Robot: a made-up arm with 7 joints.
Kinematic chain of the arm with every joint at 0, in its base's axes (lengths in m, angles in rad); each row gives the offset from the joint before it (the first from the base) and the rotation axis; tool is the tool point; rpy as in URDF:
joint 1: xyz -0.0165 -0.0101 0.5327 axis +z
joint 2: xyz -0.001 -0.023 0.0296 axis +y
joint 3: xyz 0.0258 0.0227 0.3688 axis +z
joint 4: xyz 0.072 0 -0.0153 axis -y
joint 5: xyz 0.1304 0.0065 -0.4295 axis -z
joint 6: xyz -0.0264 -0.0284 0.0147 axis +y
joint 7: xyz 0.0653 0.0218 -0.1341 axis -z
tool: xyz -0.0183 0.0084 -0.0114 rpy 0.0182 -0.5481 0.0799
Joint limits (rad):
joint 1: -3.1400..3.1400
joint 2: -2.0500..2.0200
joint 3: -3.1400..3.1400
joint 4: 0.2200..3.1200
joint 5: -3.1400..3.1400
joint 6: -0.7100..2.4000
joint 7: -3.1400..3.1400
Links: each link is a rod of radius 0.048 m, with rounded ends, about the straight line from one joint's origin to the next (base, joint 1, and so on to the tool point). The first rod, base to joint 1, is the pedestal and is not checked.
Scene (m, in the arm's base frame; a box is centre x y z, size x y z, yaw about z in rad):
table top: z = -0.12
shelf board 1: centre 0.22 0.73 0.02 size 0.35 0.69 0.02 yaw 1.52
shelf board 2: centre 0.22 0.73 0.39 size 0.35 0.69 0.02 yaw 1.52
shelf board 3: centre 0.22 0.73 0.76 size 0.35 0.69 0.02 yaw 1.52
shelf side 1: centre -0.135 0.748 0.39 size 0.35 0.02 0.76 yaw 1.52
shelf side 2: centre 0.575 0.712 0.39 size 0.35 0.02 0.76 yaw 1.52
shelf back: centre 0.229 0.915 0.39 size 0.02 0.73 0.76 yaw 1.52
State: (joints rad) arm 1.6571 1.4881 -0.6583 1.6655 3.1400 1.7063 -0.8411
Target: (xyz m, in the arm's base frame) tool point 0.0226 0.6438 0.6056
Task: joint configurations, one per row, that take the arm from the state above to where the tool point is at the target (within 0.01 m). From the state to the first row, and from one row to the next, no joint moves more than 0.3 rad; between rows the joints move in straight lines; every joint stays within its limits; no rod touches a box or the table.
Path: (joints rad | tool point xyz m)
1: 1.7120 1.4131 -0.6626 1.3751 3.1281 1.7965 -0.8343 | 0.2115 0.6685 0.1830
2: 1.7668 1.3380 -0.6670 1.0848 3.1163 1.8867 -0.8274 | 0.2133 0.5820 0.1766
3: 1.8217 1.2630 -0.6713 0.7944 3.1044 1.9770 -0.8206 | 0.2025 0.4871 0.1823
4: 1.8765 1.1880 -0.6756 0.5041 3.0926 2.0672 -0.8138 | 0.1798 0.3875 0.2010
5: 1.9165 0.9105 -0.7395 0.4331 2.8864 2.1504 -0.8144 | 0.1271 0.4403 0.3025
6: 1.9565 0.6331 -0.8034 0.3620 2.6803 2.2336 -0.8150 | 0.0788 0.4582 0.4093
7: 1.9965 0.3556 -0.8673 0.2910 2.4741 2.3168 -0.8156 | 0.0388 0.4439 0.5129
8: 2.0365 0.0781 -0.9311 0.2200 2.2679 2.4000 -0.8162 | 0.0103 0.4017 0.6056
9: 2.0429 0.2725 -0.8731 0.4538 2.5559 2.4000 -0.8082 | 0.0374 0.4933 0.6104
10: 2.0493 0.4669 -0.8151 0.6875 2.8438 2.4000 -0.8001 | 0.0406 0.5754 0.6134
11: 2.0558 0.6613 -0.7571 0.9213 3.1318 2.4000 -0.7921 | 0.0226 0.6438 0.6056

